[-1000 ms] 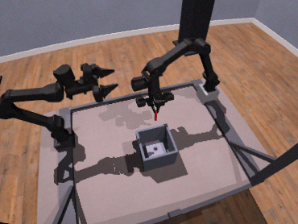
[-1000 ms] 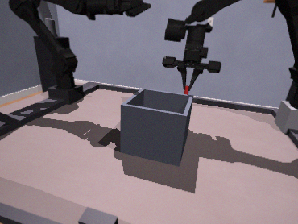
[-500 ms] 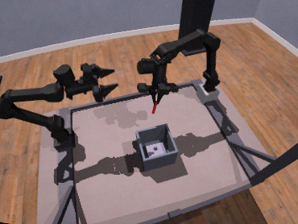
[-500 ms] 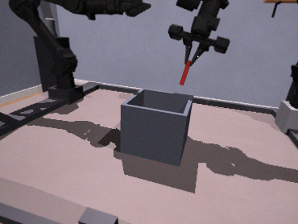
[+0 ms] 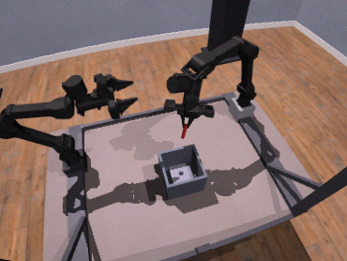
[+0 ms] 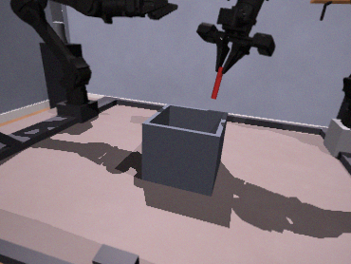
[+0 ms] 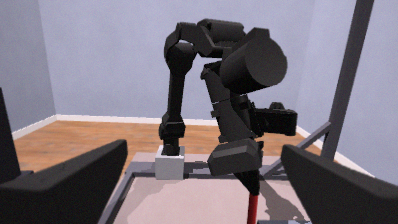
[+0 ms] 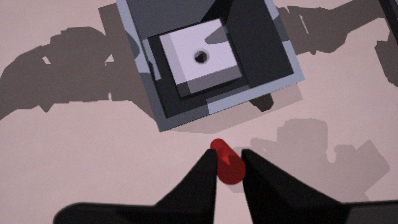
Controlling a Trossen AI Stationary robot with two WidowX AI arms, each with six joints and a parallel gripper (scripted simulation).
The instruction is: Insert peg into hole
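Right now my right hand is 60 mm above the red peg, 10 mm to the right of it and 10 mm past it. The rest, counted from my right hand: light plate 220 mm below, 110 mm behind, 60 mm to the left.
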